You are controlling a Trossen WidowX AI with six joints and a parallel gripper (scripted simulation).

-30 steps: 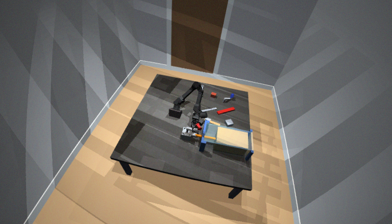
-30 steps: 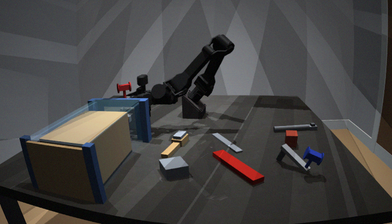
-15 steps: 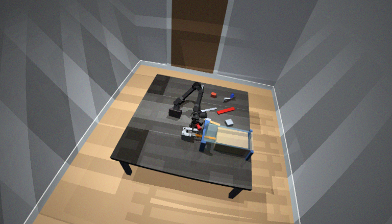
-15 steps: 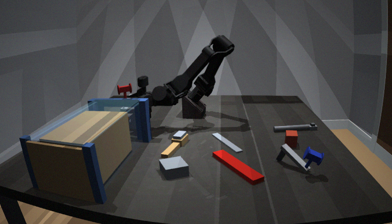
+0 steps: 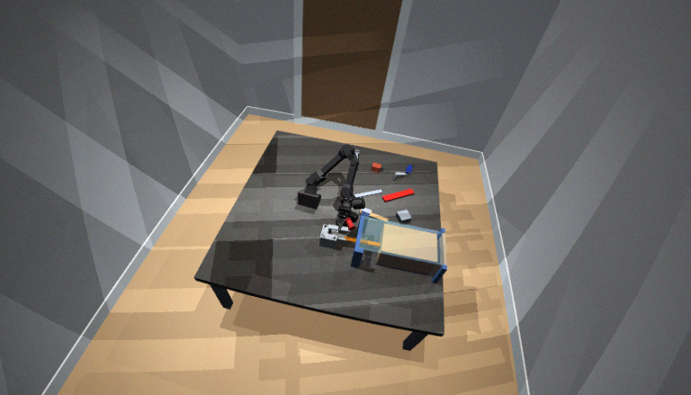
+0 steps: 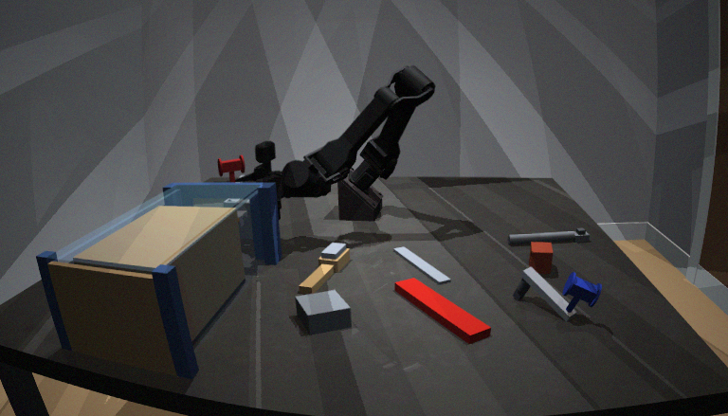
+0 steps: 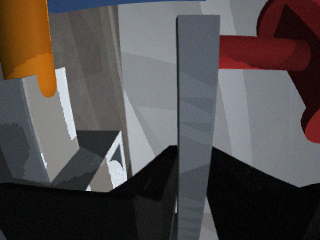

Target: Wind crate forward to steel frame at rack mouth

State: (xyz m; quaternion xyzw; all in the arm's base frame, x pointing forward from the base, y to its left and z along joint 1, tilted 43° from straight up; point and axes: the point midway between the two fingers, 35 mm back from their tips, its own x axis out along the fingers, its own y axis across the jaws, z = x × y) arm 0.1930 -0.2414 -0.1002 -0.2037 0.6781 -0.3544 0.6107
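Right now the red spool-shaped grip is 50 mm ahead of my gripper tip, 10 mm to the left of it and 40 mm above it. Round my gripper tip: grey winch (70 mm behind, 100 mm below); clear-panelled cubby (350 mm ahead, 40 mm to the right, 20 mm below); wooden-handled tool (200 mm ahead, 230 mm to the left, 120 mm below).
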